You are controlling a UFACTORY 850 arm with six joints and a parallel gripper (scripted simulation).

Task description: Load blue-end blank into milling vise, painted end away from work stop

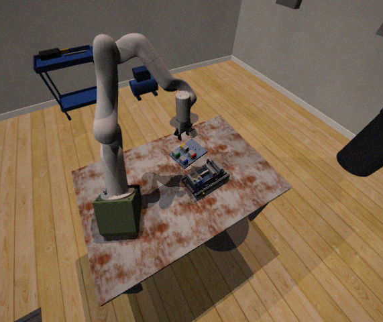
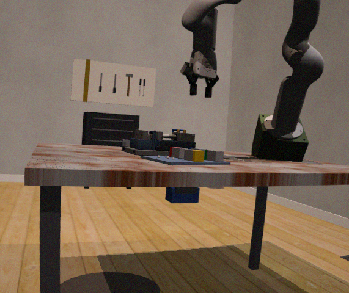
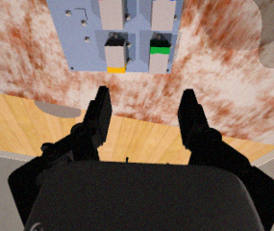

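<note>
The blue-ended blank is 230 mm below my hand, 40 mm to the right of it and 20 mm behind it. The rest, counted from my hand: yellow-ended blank: 230 mm below, 80 mm to the left, 40 mm ahead; then green-ended blank: 230 mm below, 50 mm to the left, 50 mm behind; then red-ended blank: 230 mm below, 70 mm ahead, 10 mm to the right.
</note>
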